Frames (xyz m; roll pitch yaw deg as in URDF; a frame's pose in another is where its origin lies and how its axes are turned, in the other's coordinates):
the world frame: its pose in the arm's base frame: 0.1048 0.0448 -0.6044 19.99 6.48 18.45
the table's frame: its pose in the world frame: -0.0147 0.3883 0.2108 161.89 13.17 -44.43
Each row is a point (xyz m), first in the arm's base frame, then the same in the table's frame.
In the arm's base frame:
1: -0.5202 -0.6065 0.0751
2: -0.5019 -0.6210 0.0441
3: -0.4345 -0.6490 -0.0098
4: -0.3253 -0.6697 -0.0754
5: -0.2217 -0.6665 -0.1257
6: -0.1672 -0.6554 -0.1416
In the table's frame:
1: -0.3076 1.0969 -0.0869
2: -0.2723 1.1013 -0.0716
3: -0.1819 1.0999 -0.0639
4: -0.0549 1.0769 -0.0677
5: 0.0517 1.0348 -0.0793
6: 0.0991 1.0049 -0.0935

